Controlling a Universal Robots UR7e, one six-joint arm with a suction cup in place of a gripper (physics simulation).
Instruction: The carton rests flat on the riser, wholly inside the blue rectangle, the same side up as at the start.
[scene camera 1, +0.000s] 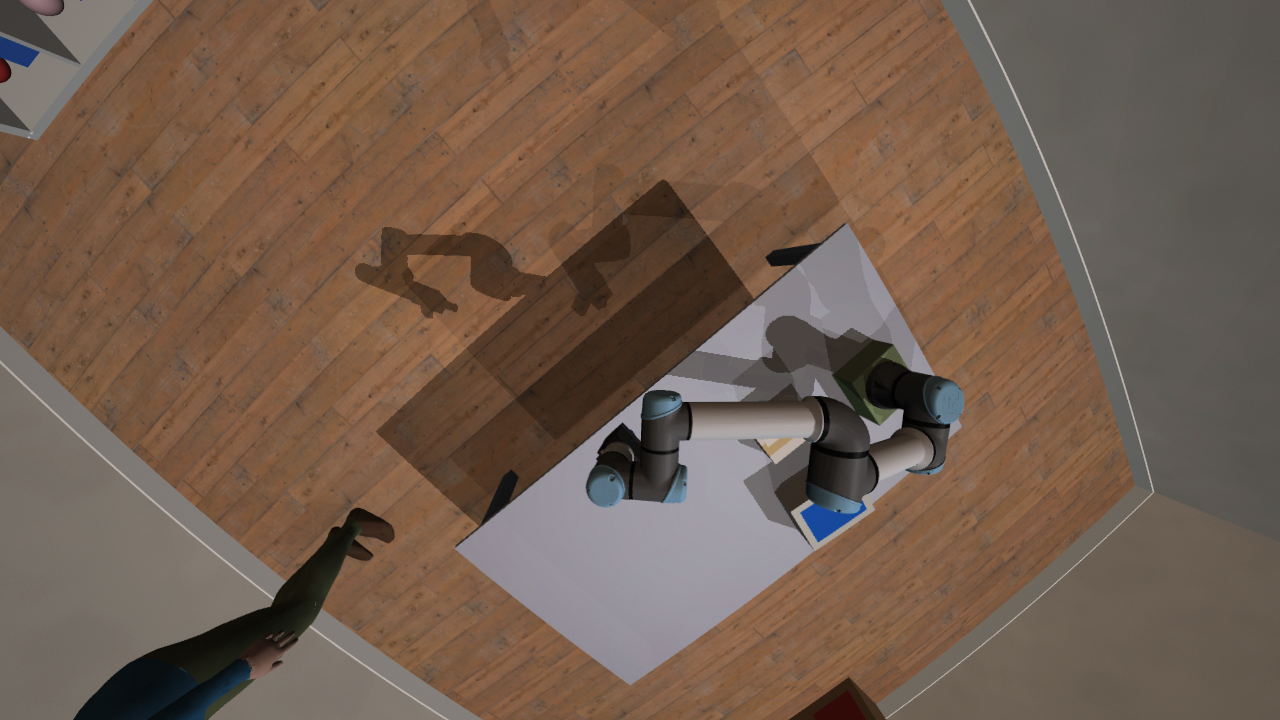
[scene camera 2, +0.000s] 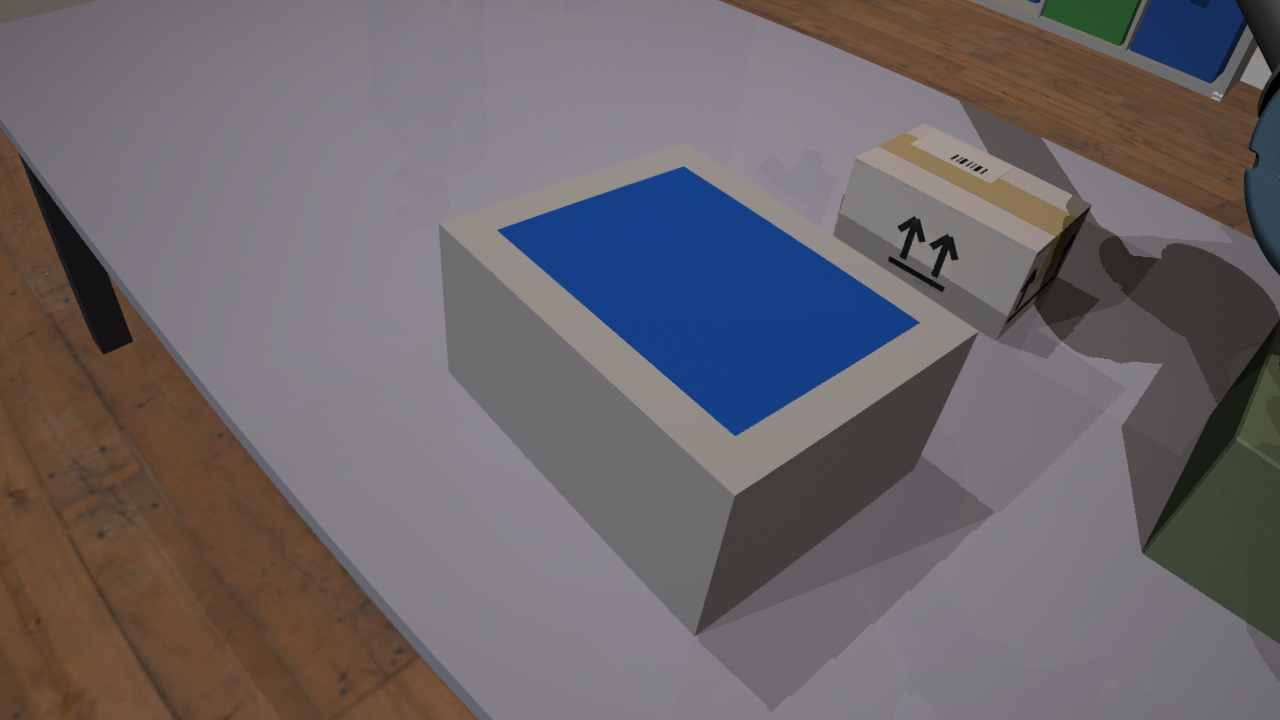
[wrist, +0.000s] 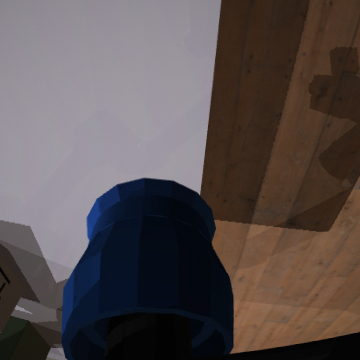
Observation:
The suction cup (wrist: 149, 250) carries nothing. The table carries a carton (scene camera 1: 776, 449) and a riser (scene camera 2: 716, 384).
The riser also shows in scene camera 1 (scene camera 1: 818, 526). The wrist view does not show the riser: it is out of frame.

